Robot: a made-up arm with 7 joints.
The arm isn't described. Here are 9 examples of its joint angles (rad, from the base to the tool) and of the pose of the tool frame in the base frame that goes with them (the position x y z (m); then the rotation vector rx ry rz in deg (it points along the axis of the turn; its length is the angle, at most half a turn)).
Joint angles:
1: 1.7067 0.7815 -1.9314 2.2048 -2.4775 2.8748 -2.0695
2: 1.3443 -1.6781 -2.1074 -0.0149 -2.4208 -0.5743 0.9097
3: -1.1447 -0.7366 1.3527 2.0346 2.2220 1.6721 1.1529
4: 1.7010 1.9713 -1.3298 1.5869 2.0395 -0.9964 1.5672
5: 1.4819 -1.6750 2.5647 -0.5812 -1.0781 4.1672 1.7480
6: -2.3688 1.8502 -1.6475 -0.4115 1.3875 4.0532 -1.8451
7: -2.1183 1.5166 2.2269 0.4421 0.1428 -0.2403 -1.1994
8: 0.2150 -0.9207 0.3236 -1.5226 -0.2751 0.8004 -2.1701
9: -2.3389 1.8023 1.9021 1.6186 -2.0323 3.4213 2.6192
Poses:
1: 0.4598 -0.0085 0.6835 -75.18 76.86 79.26
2: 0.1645 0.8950 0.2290 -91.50 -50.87 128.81
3: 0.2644 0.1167 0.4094 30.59 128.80 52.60
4: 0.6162 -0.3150 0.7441 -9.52 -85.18 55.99
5: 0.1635 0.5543 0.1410 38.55 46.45 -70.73
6: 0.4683 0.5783 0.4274 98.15 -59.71 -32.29
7: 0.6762 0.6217 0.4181 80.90 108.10 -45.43
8: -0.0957 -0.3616 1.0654 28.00 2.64 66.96
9: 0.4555 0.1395 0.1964 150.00 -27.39 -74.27
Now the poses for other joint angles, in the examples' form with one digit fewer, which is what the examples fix.
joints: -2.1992 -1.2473 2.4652 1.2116 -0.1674 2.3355 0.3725
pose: -0.156 -0.540 0.897 40.1 46.6 -131.7
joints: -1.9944 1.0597 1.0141 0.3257 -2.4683 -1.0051 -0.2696
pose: 0.301 0.790 0.892 -27.1 -112.1 33.3
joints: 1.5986 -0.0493 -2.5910 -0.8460 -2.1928 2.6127 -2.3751
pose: 0.083 0.405 0.991 -56.4 -31.4 -148.4
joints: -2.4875 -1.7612 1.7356 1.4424 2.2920 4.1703 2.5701
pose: -0.157 -0.479 0.734 -114.7 -5.3 -1.8
